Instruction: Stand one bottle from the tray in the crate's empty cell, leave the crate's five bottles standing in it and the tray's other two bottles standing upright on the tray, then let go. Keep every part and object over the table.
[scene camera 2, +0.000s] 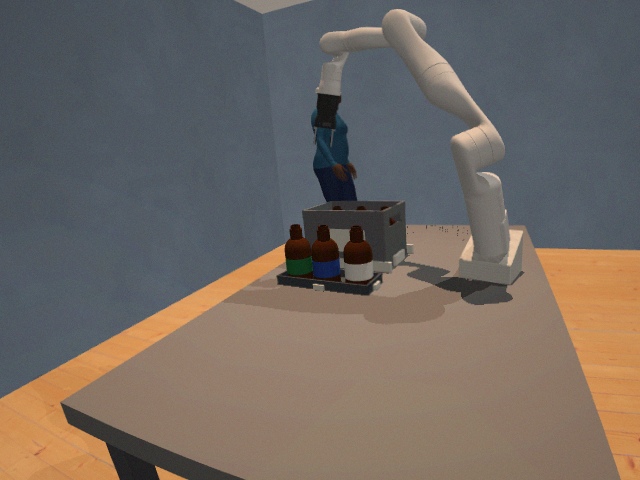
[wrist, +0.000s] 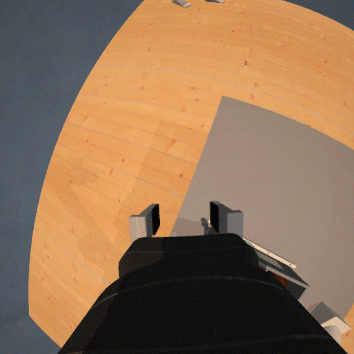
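Seen in the pictures: gripper, fingertip midpoint: (scene camera 2: 322, 145) (wrist: 184, 213); arm's base, link origin: (scene camera 2: 491, 245).
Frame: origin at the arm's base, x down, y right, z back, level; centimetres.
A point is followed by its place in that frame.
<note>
Three brown bottles stand upright on the dark tray (scene camera 2: 325, 285) @(x 6.8, y -25.5, z -36.8 cm): one with a green label (scene camera 2: 298, 258) @(x 0.6, y -24.3, z -45.8 cm), one with a blue label (scene camera 2: 325, 260) @(x 0.5, y -23.7, z -37.3 cm) and one with a white label (scene camera 2: 358, 260) @(x -0.1, y -22.9, z -27.9 cm). The grey crate (scene camera 2: 393, 240) @(x 0.7, y 0.5, z -28.8 cm) (wrist: 298, 286) @(x -6.3, y 10.3, z -29.9 cm) stands behind the tray; tops of brown bottles (scene camera 2: 361, 208) @(x -7.9, y 5.4, z -41.8 cm) show over its rim. Its cells and the empty one are hidden by its walls, and in the wrist view it is mostly behind the gripper body. My gripper (scene camera 2: 323, 143) @(x -29.2, y 14.7, z -61.1 cm) (wrist: 184, 213) @(x -29.2, y 14.7, z -61.1 cm) is open and empty, high above the crate and tray, pointing down.
The arm's base (scene camera 2: 491, 266) @(x 3.9, y -6.1, z 1.2 cm) stands on the table (scene camera 2: 361, 387) @(x 8.1, y -58.5, z -8.2 cm) (wrist: 270, 170) @(x 8.1, y 33.3, z -50.0 cm) to the right of the crate. Pale blocks (scene camera 2: 382, 267) @(x 6.7, y -7.6, z -29.0 cm) sit against the crate's foot, and others (scene camera 2: 318, 287) @(x 7.2, y -26.5, z -38.4 cm) against the tray. A person in blue (scene camera 2: 336, 149) stands beyond the crate.
</note>
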